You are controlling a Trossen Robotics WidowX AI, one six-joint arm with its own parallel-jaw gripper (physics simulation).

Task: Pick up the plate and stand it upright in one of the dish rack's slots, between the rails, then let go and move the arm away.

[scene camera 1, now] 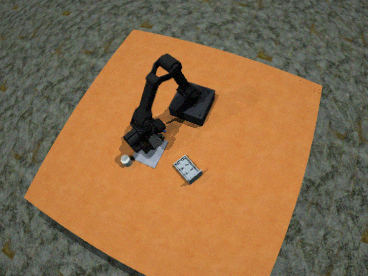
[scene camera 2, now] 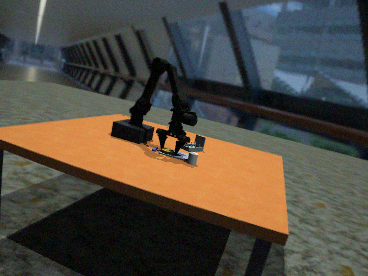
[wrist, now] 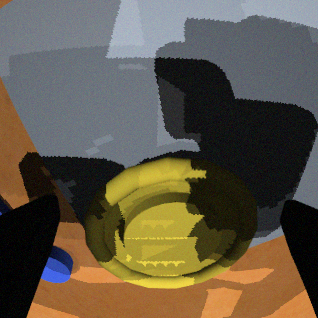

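The yellow round plate (scene camera 2: 166, 150) (wrist: 165, 240) lies low at the near edge of a grey flat board (scene camera 1: 151, 160) (scene camera 2: 181, 156) (wrist: 65, 100), partly over it in the wrist view; its exact tilt is hard to tell. In scene camera 1 the arm hides the plate. My gripper (scene camera 1: 148, 147) (scene camera 2: 170, 152) (wrist: 174, 211) is open, pointing down low over the board. The fingers stand apart, one toward each side of the plate, and hold nothing. The dish rack (scene camera 1: 196, 177) (scene camera 2: 200, 141) is a small pale tray with pegs and a dark end wall, standing apart from the board.
A white cylinder (scene camera 1: 126, 160) (scene camera 2: 193, 158) stands beside the board, on the side away from the rack. A small blue object (scene camera 1: 164, 131) (scene camera 2: 155, 149) (wrist: 60, 267) lies near the plate. The arm's dark base (scene camera 1: 200, 107) (scene camera 2: 131, 131) stands farther back on the orange table (scene camera 1: 240, 200) (scene camera 2: 225, 185).
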